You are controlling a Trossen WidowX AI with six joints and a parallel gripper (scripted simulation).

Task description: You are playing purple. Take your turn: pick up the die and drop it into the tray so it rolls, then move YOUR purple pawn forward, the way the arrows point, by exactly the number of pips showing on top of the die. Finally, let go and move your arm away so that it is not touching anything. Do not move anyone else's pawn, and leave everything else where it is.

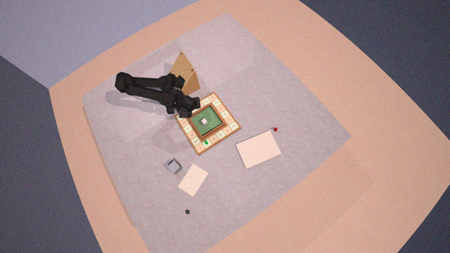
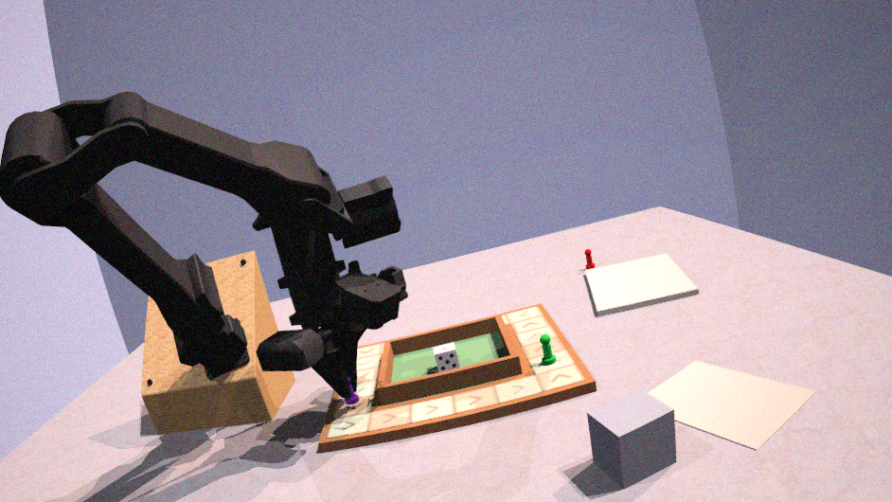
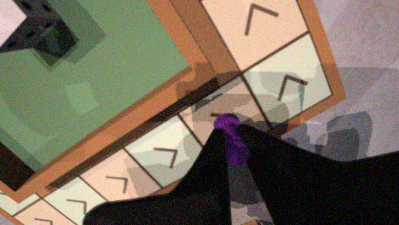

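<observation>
Now: the purple pawn 1 cm above my gripper tip. From my gripper tip the other things lie so: grey cube (22 cm ahead, 25 cm to the right); then green tray (12 cm ahead, 5 cm to the left, 2 cm below); then green pawn (22 cm ahead, 3 cm to the right).
</observation>
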